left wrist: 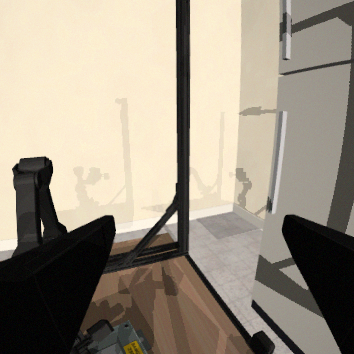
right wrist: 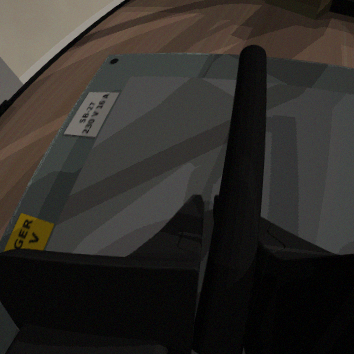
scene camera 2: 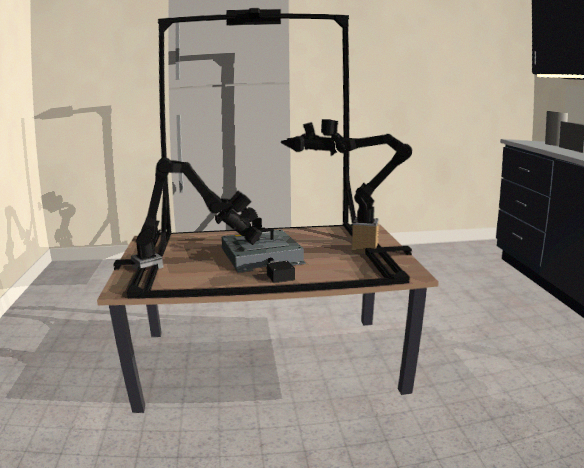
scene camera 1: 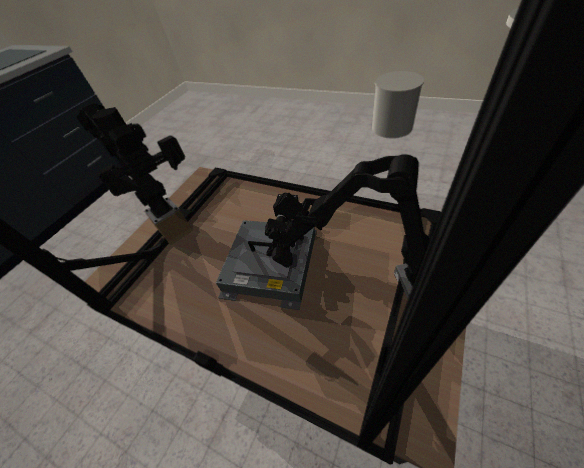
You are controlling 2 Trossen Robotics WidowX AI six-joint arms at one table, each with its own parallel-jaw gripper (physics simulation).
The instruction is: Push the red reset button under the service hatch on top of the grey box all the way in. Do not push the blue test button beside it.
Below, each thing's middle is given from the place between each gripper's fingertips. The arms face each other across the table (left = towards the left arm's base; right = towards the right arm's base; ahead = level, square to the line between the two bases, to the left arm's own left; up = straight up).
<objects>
Now: left hand 370 mm above the service hatch (scene camera 1: 252, 260), 120 mm to the left of it and 120 mm short of it. Also, from my left hand: grey box (scene camera 1: 290, 290) (420 mm below, 180 mm ahead, 130 mm to the right).
The service hatch lies 2 cm above my right hand, 1 cm to the left of it and 1 cm ahead of it. Also, from my right hand: grey box: 7 cm ahead, 3 cm below.
</objects>
